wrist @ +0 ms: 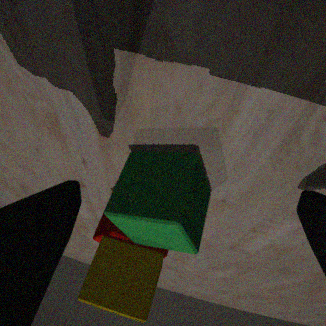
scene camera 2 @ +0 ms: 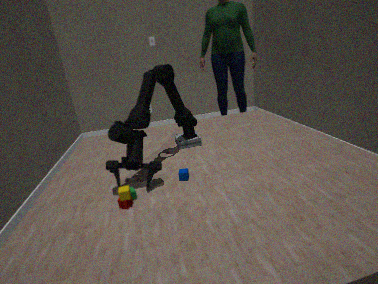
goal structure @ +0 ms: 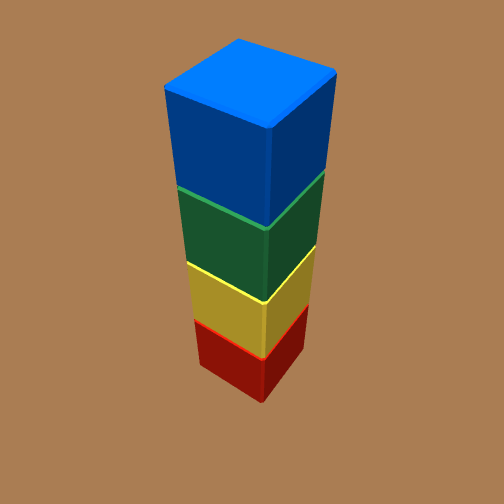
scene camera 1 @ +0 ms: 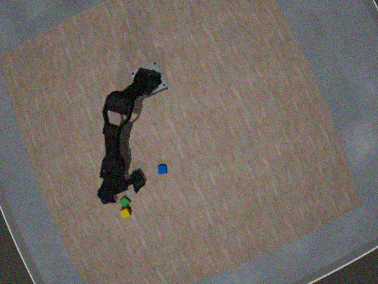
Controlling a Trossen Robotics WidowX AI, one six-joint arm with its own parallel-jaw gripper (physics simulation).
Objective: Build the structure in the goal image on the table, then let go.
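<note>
A yellow cube (scene camera 1: 125,213) (scene camera 2: 124,193) (wrist: 122,275) sits on a red cube (scene camera 2: 125,204) (wrist: 111,231). A green cube (scene camera 1: 125,201) (scene camera 2: 132,193) (wrist: 160,185) is close beside the yellow cube, on the side toward the arm. In the wrist view it overlaps the red cube, and a strip of red shows between green and yellow. What lies under the green cube is hidden. A blue cube (scene camera 1: 162,169) (scene camera 2: 183,174) lies apart on the wooden surface. My gripper (scene camera 1: 122,189) (scene camera 2: 134,188) (wrist: 191,196) is open, its fingers wide on either side of the green cube, holding nothing.
The arm's base plate (scene camera 1: 159,89) (scene camera 2: 189,143) stands behind the cubes. The arm casts a shadow on the wooden surface (scene camera 1: 225,150) (scene camera 2: 240,210). A person in a green top (scene camera 2: 228,30) stands by the back wall.
</note>
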